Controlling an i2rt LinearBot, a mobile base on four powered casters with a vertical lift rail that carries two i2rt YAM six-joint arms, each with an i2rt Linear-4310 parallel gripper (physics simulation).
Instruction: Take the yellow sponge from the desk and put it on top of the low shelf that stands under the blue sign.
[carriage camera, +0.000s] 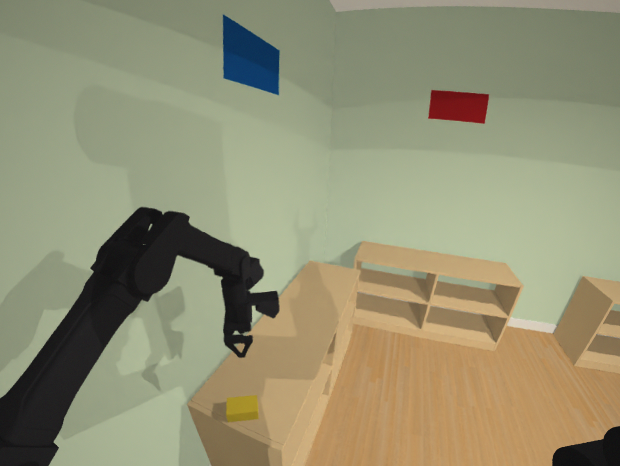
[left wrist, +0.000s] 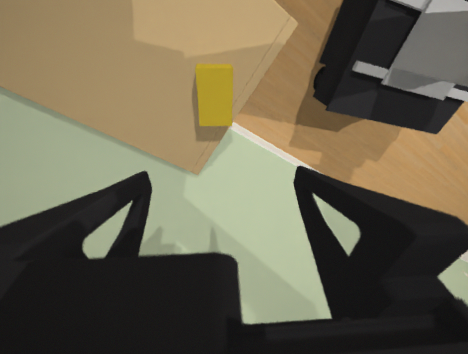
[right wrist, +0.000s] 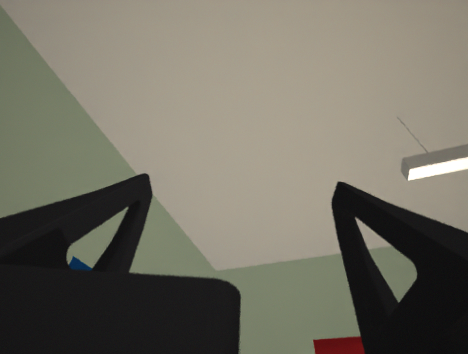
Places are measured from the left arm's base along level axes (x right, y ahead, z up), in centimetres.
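Where they show: left gripper, fingertip midpoint: (carriage camera: 241, 344) (left wrist: 223, 177); right gripper, fingertip midpoint: (right wrist: 241, 188).
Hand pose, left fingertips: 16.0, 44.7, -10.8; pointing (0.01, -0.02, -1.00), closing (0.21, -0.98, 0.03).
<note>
After its pixels a point has its place, as x, y, z.
The yellow sponge (carriage camera: 242, 408) @[13.4, 42.9, -38.6] (left wrist: 215, 95) @[13.6, 44.4, -38.6] lies on top of the low shelf (carriage camera: 285, 360) @[25.4, 68.1, -43.0] (left wrist: 90, 65) @[13.2, 66.4, -43.1], near its front end and close to the corner. The blue sign (carriage camera: 251, 56) @[9.9, 99.8, 72.1] hangs on the left wall above this shelf; a small part of the blue sign (right wrist: 79, 264) @[5.4, 87.6, 79.7] also shows in the right wrist view. My left gripper (carriage camera: 241, 353) @[16.0, 44.7, -10.8] (left wrist: 223, 177) @[16.0, 44.7, -10.8] is open and empty, well above the shelf top and apart from the sponge. My right gripper (right wrist: 241, 188) @[65.7, 4.3, 43.6] is open and empty, pointing up towards the ceiling.
A second low shelf (carriage camera: 431, 259) @[130.3, 163.7, -43.1] stands at the back wall under a red sign (carriage camera: 458, 106) @[139.6, 179.9, 70.9] (right wrist: 339, 346) @[135.2, 181.5, 76.3]. Part of a third shelf (carriage camera: 581, 320) @[248.4, 115.5, -72.2] shows at the right edge. The robot's base (left wrist: 370, 90) @[17.1, -12.2, -74.1] stands on the floor beside the first shelf. A ceiling lamp (right wrist: 435, 162) @[136.8, 50.9, 104.2] hangs above.
</note>
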